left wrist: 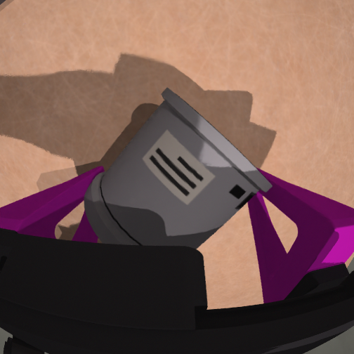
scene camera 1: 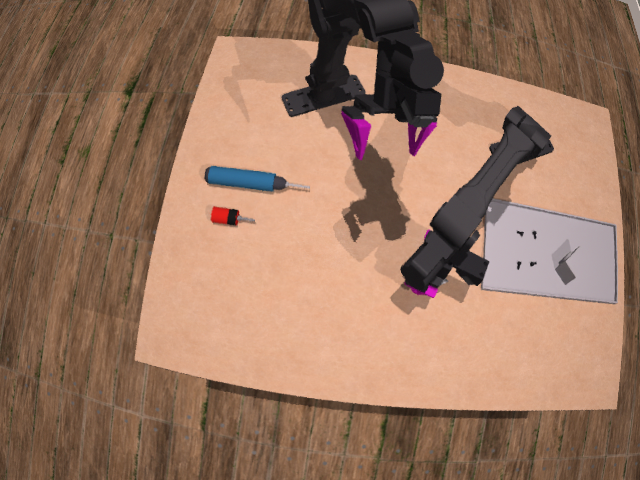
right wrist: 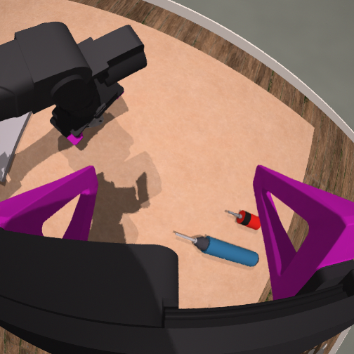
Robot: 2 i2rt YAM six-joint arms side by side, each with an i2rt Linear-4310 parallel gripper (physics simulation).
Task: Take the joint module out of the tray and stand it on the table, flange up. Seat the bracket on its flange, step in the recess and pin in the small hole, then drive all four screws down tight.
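Frame: origin at the left arm's base, x right, y ahead, z up, level; metres.
Seen in the pictures: right gripper, fingertip midpoint: (scene camera 1: 386,156); right arm's base, link origin: (scene camera 1: 323,95).
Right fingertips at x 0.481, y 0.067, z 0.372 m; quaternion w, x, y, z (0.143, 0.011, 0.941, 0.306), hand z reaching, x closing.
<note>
A point is followed by its place in that frame.
My left gripper (left wrist: 175,175) is shut on the grey joint module (left wrist: 165,175), a cylinder with a wide flange at one end and a label on its side. The module lies slantwise between the fingers over the table, left of the tray; in scene camera 1 the arm mostly hides it. My right gripper (scene camera 1: 387,155) {x 0.481, y 0.067, z 0.372 m} (right wrist: 175,174) is open and empty, high above the table. Several small black screws (scene camera 1: 519,233) {x 0.133, y 0.202, z 0.010 m} stand in the left half of the tray (scene camera 1: 547,295) {x 0.127, y 0.371, z 0.015 m}. The grey bracket (scene camera 1: 564,272) {x 0.066, y 0.342, z 0.039 m} is in the tray's right half.
A blue screwdriver (scene camera 1: 240,178) {x 0.698, y -0.133, z 0.039 m} (right wrist: 231,251) and a short red screwdriver (scene camera 1: 223,215) {x 0.759, y -0.066, z 0.034 m} (right wrist: 248,220) lie on the table (scene camera 1: 284,320) {x 0.712, y 0.184, z 0.000 m} at the left in scene camera 1. The left arm reaches past the tray's upper left corner.
</note>
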